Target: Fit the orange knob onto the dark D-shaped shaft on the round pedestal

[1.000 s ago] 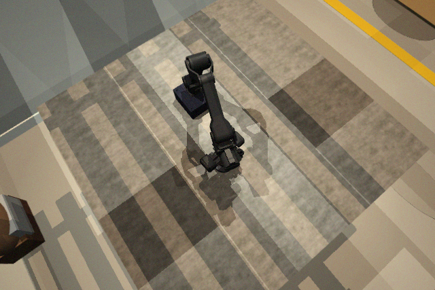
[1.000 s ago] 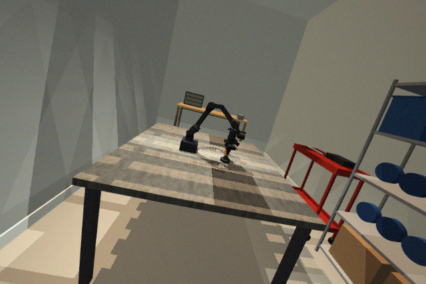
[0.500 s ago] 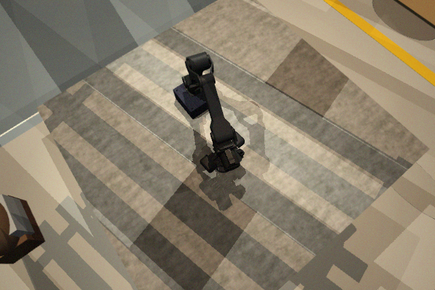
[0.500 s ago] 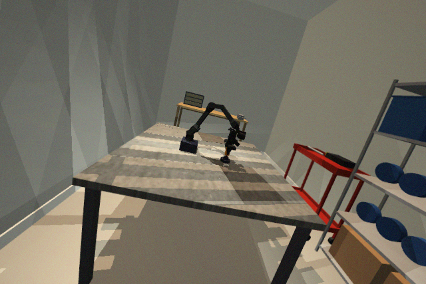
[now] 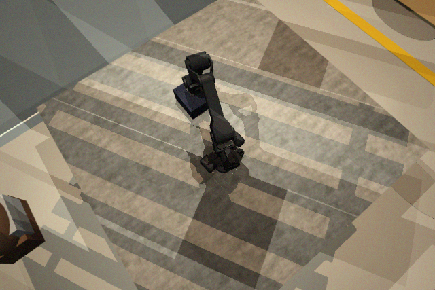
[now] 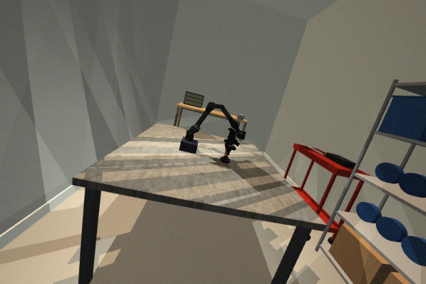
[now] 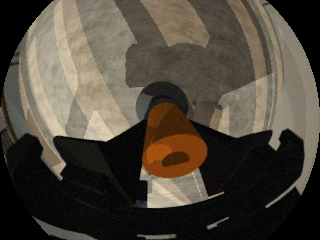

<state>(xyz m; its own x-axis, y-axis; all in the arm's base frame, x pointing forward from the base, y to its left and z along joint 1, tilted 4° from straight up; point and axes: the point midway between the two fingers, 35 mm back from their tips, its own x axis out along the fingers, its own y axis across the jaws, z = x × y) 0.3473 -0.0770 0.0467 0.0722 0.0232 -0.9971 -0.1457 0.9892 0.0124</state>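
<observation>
The orange knob lies 2 cm above my gripper tip. The rest, counted from my gripper tip: round pedestal 4 cm below.
</observation>
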